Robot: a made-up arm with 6 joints.
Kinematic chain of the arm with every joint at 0, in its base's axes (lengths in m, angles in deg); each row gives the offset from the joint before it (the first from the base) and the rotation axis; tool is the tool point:
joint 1: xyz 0 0 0.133 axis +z
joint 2: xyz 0 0.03 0 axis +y
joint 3: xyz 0 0 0.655 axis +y
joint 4: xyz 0 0 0.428 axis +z
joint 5: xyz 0 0 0 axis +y
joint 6: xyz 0 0 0.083 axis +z
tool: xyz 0 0 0
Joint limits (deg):
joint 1: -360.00..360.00
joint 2: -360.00..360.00
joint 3: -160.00..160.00
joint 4: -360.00..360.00
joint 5: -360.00..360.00
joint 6: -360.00..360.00
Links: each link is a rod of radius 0.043 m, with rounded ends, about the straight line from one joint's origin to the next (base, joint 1, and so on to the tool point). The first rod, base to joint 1, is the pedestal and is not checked.
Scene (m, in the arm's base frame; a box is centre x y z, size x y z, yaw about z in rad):
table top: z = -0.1
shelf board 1: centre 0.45 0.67 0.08 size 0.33 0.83 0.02 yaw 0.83
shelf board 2: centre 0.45 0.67 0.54 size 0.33 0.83 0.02 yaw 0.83
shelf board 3: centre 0.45 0.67 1 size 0.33 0.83 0.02 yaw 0.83
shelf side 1: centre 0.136 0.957 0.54 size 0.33 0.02 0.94 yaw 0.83
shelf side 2: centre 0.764 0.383 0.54 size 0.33 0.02 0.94 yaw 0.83
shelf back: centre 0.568 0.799 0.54 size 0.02 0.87 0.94 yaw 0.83
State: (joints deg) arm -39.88 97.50 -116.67 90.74 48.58 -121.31
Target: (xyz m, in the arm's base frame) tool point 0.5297 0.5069 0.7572
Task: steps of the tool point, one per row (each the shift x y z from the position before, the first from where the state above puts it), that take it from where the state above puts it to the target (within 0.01 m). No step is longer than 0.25 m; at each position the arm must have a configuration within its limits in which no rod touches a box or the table.
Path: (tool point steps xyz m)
1: -0.0983 -0.0287 0.1411
2: -0.1091 0.0327 0.1257
3: -0.0913 0.0938 0.1001
4: -0.0472 0.1424 0.0657
5: 0.0160 0.1670 0.0246
6: 0.0859 0.1608 -0.0211
7: 0.1484 0.1231 -0.0682
8: 0.1901 0.0592 -0.1140

